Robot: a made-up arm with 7 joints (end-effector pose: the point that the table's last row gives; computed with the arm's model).
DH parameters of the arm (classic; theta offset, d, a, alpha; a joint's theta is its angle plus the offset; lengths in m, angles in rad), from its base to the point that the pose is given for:
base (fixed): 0 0.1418 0 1.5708
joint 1: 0 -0.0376 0.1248 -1.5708
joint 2: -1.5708 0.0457 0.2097 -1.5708
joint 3: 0 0.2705 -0.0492 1.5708
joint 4: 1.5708 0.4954 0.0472 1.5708
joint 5: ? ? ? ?
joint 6: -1.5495 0 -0.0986 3.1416
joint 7: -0.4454 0 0.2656 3.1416
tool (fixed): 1.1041 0.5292 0 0
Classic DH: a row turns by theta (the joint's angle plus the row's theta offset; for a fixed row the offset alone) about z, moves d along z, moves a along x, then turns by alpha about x.
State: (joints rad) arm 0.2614 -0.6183 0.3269 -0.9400 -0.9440 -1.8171 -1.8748
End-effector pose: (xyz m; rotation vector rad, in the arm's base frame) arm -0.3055 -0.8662 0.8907 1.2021 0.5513 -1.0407
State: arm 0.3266 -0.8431 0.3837 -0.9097 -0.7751 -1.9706 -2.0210
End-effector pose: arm -0.5878 -0.7622 0.8261 1.2869 0.3025 -1.2106
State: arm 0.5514 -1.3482 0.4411 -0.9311 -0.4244 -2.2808 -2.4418
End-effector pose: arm -1.0200 -0.3093 0.5760 1.4709 -0.2944 -1.5967
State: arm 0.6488 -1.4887 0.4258 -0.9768 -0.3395 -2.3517 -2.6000
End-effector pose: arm -1.0692 -0.1728 0.4978 1.5187 -0.4518 -1.6982
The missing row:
joint 5: 0 -0.0543 -0.3799 -1.5708
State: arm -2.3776 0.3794 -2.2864 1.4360 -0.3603 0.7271 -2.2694
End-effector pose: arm -0.2055 0.7145 0.7839 -0.6929 -0.3494 0.7045
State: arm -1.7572 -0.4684 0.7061 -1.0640 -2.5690 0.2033 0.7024
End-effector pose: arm -0.1688 -0.9406 -0.0193 -0.9857 -1.4765 0.7976
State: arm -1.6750 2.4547 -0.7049 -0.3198 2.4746 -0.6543 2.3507
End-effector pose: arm -0.3250 0.3935 0.3649 -1.4153 -1.8783 0.8078
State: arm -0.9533 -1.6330 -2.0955 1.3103 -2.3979 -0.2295 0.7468
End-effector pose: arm -0.7554 -0.4939 -0.2415 0.4152 -0.7313 -0.6786
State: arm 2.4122 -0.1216 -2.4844 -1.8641 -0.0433 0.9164 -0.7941
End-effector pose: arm 0.0257 0.2801 1.2679 -0.8744 -0.9535 -2.6296
